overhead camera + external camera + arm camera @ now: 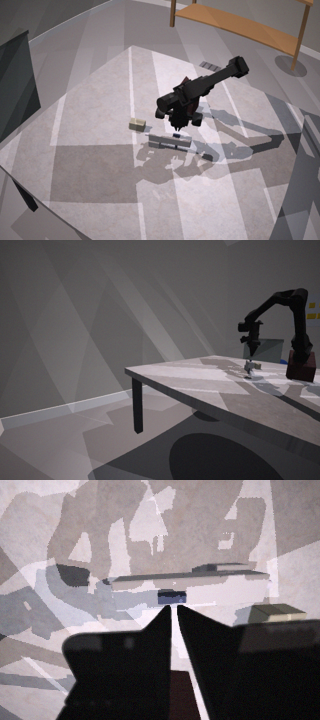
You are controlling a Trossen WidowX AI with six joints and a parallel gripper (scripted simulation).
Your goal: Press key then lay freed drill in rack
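My gripper tip is 5 cm above the key. Also, from my gripper tip: grey housing 6 cm below, 3 cm to the right, 1 cm ahead; drill 7 cm to the right, 6 cm below, 1 cm ahead; rack 21 cm to the right, 9 cm below, 4 cm behind.
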